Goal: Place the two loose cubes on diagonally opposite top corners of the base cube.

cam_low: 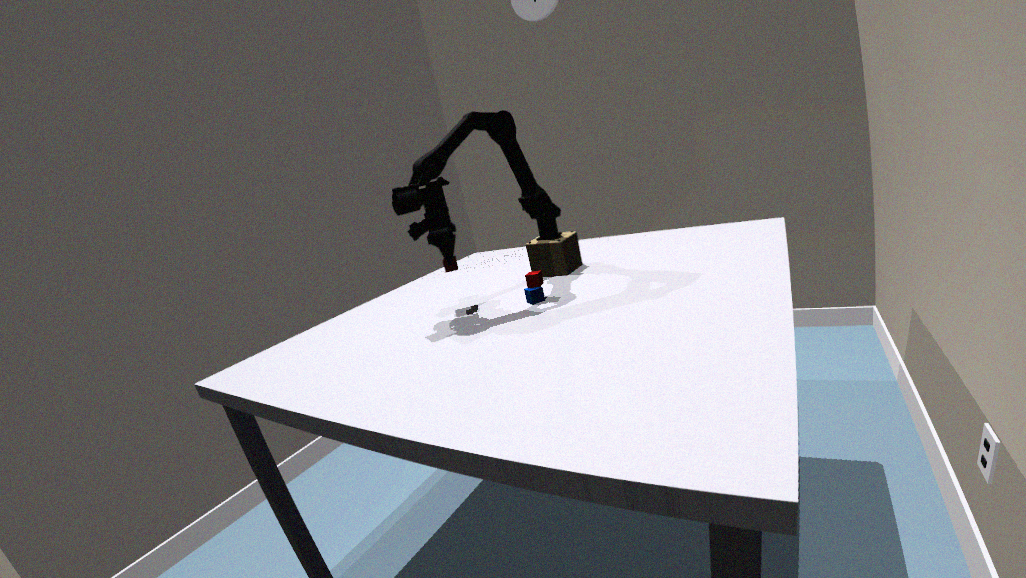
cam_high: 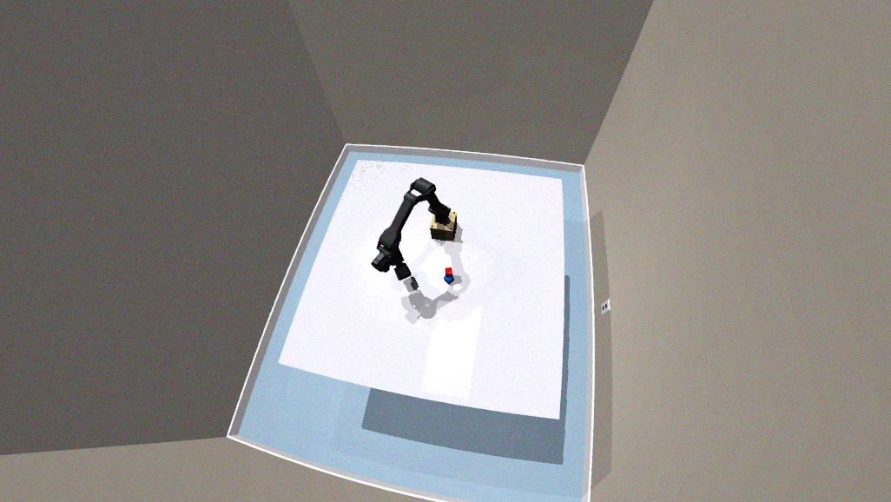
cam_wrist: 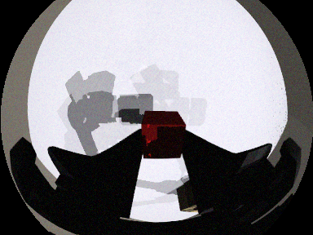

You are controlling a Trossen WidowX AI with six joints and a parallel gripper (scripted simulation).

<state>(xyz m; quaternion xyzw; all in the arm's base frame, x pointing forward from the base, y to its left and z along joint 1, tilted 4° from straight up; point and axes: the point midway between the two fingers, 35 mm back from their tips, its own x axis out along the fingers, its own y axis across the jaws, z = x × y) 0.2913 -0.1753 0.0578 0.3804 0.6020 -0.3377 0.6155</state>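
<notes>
My gripper tip is now 22 cm to the right of the blue cube and 10 cm above it.
</notes>
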